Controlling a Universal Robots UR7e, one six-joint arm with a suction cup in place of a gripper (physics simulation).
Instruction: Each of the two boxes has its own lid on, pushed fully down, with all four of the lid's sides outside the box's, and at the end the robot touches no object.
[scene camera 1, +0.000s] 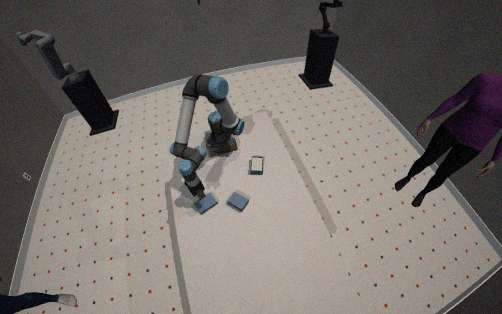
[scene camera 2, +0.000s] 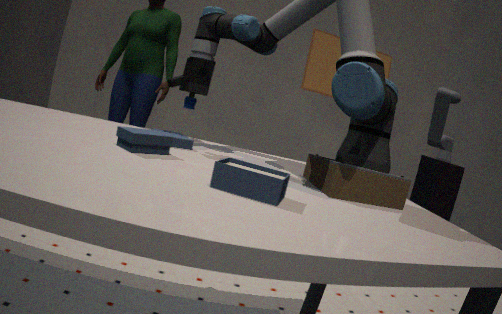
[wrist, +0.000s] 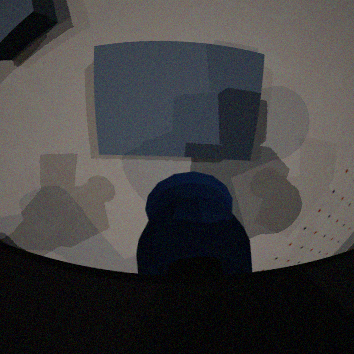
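Observation:
My gripper, a blue suction cup, is open, with nothing on it. It hangs above the table beside a loose blue lid, which lies flat, closed face up, with arm shadows across it. A blue box wears a lid; part of this pair shows at the wrist view's top left corner. The lid's edge overhangs the box; a band of box wall shows below, and I cannot tell if it is fully down. The other box stands upright and uncovered, with a pale inside.
A brown block is at the arm's base, near the uncovered box. The table's front edge runs across scene camera 2. Farther off stand a person in purple, a person in green and dark pedestals.

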